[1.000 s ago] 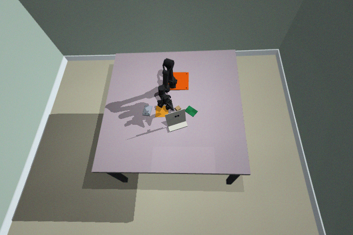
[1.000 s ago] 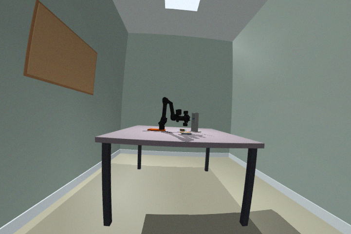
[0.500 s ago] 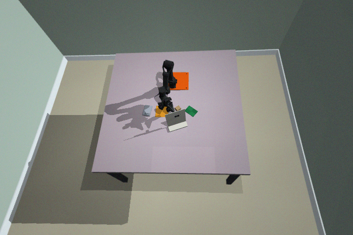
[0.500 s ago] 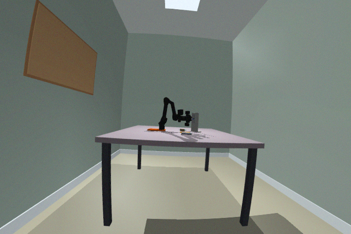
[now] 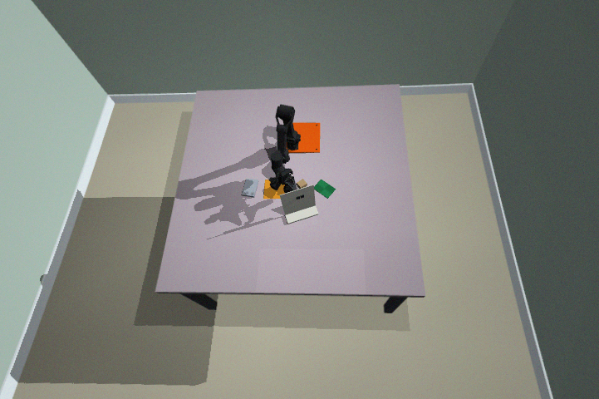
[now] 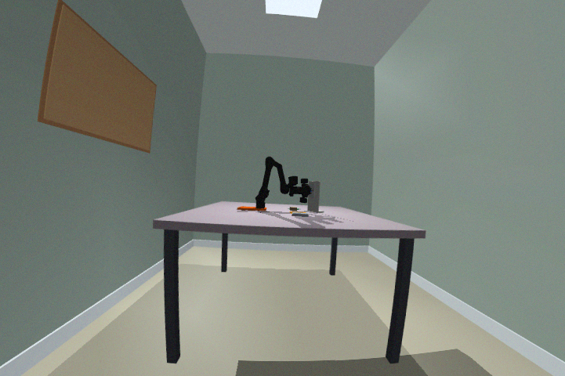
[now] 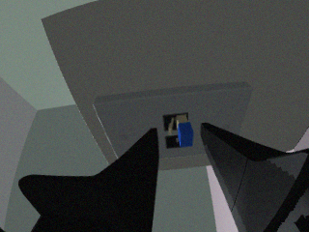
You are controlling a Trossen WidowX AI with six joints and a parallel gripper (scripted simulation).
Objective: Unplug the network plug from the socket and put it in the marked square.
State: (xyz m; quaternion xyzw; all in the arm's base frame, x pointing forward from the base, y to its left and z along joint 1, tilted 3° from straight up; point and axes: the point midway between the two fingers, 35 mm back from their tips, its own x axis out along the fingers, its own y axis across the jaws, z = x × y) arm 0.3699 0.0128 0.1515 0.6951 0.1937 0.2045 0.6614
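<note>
The orange marked square lies 120 mm behind my gripper tip, 140 mm to the right of it and 160 mm below it. From my gripper tip the other things lie so: grey upright panel: 30 mm ahead, 10 mm to the left, 60 mm below; blue network plug: 10 mm ahead; small tan block: 140 mm behind, 20 mm to the left, 150 mm below.
</note>
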